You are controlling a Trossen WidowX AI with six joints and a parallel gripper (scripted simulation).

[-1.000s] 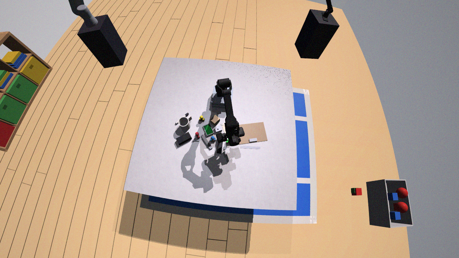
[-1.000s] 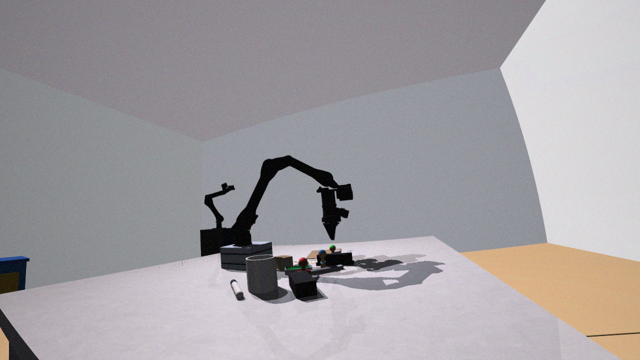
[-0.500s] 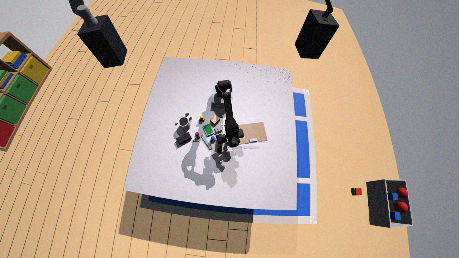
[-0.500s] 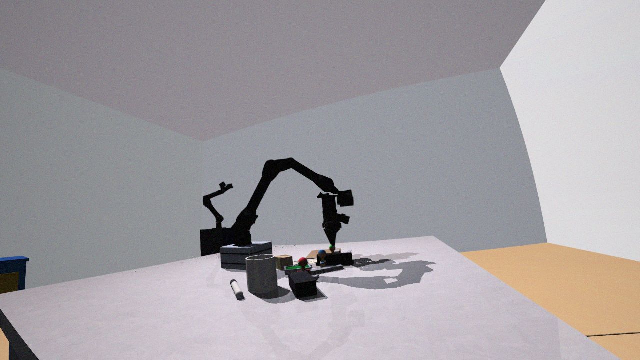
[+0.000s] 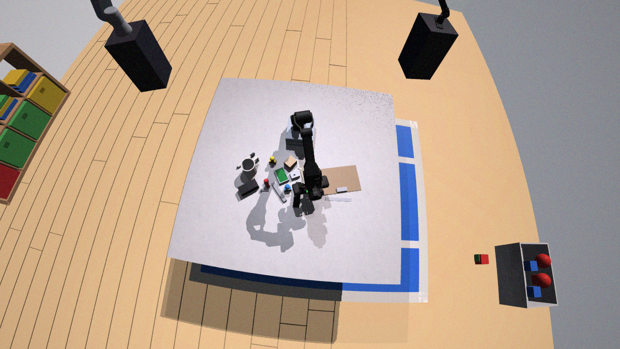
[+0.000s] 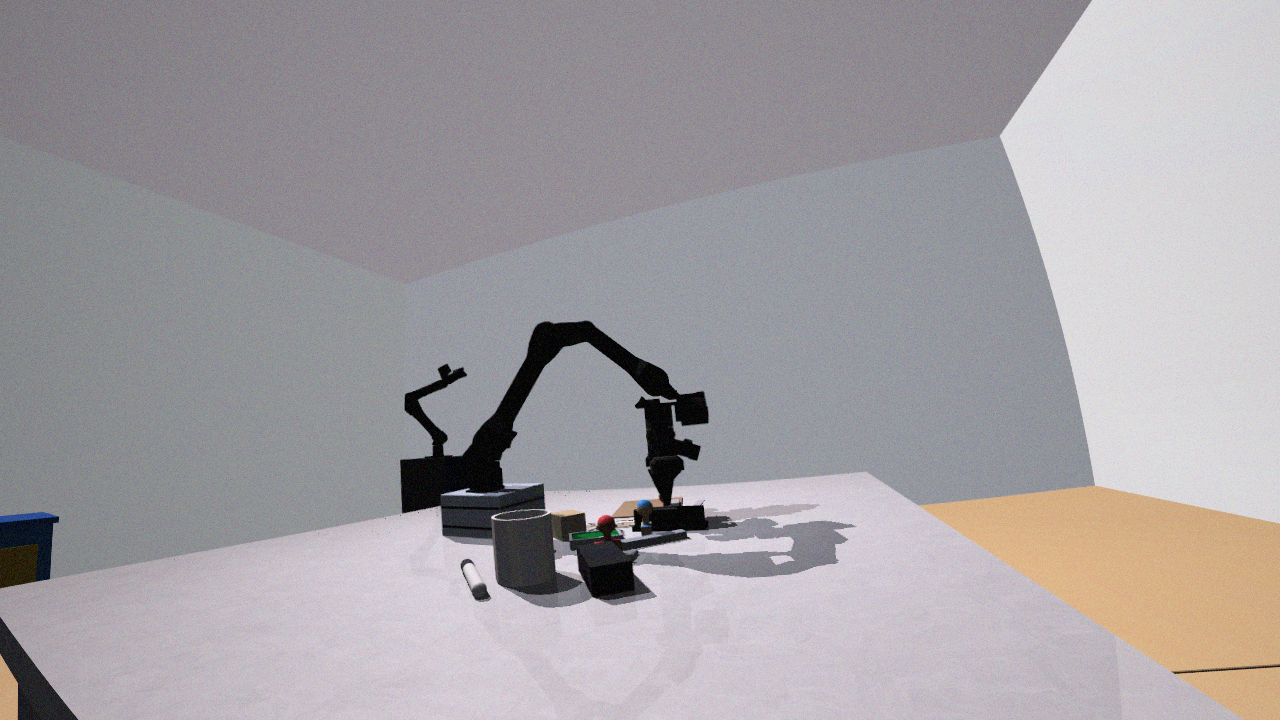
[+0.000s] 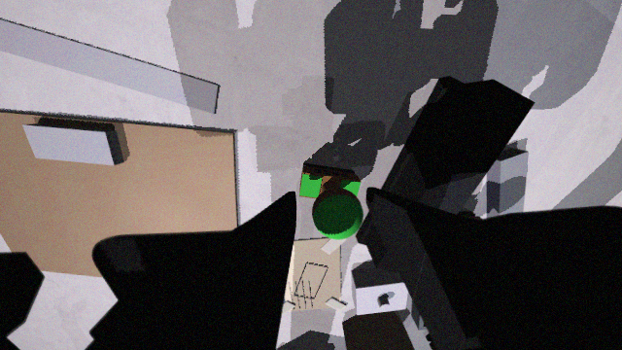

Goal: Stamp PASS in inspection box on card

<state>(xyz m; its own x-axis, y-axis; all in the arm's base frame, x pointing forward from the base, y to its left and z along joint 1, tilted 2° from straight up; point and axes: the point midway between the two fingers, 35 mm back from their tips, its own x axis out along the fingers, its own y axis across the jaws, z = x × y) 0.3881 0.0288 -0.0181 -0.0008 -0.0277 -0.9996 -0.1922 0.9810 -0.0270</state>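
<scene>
My gripper tip is 2 cm above the green-knobbed stamp. Round my gripper tip: blue-knobbed stamp 12 cm to the right, 3 cm behind, 2 cm below; then cream card 11 cm behind, 4 cm below; then long black bar 7 cm to the right, 2 cm below, 1 cm ahead.
</scene>
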